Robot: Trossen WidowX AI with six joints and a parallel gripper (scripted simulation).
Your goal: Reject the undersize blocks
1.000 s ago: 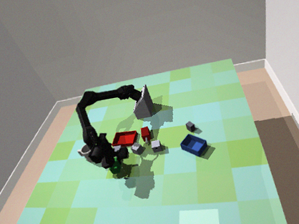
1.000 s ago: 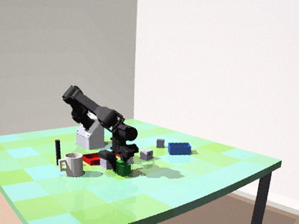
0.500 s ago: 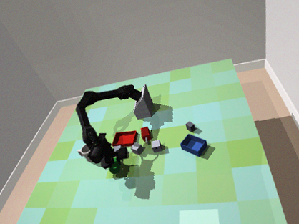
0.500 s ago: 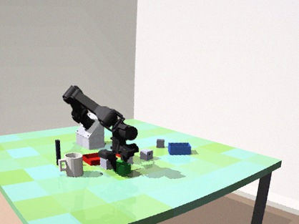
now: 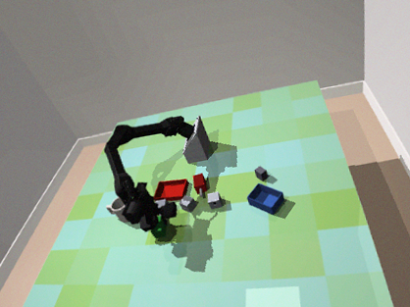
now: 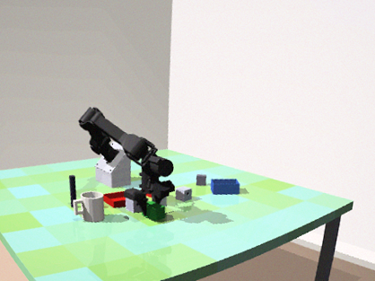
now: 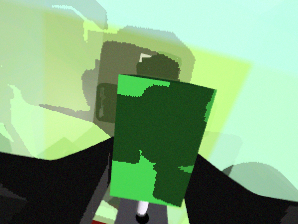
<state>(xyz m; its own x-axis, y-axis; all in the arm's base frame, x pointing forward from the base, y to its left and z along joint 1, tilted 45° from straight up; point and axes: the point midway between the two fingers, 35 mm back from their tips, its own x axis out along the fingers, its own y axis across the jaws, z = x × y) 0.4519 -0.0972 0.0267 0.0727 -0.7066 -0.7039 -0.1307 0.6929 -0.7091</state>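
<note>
The green GO gauge is 10 mm behind my gripper tip and 20 mm above it. The rest, counted from my gripper tip: steel block (100 mm behind, 220 mm to the left, 10 mm above); then mug (70 mm behind, 200 mm to the right, 30 mm above); then red reject tray (190 mm behind).
</note>
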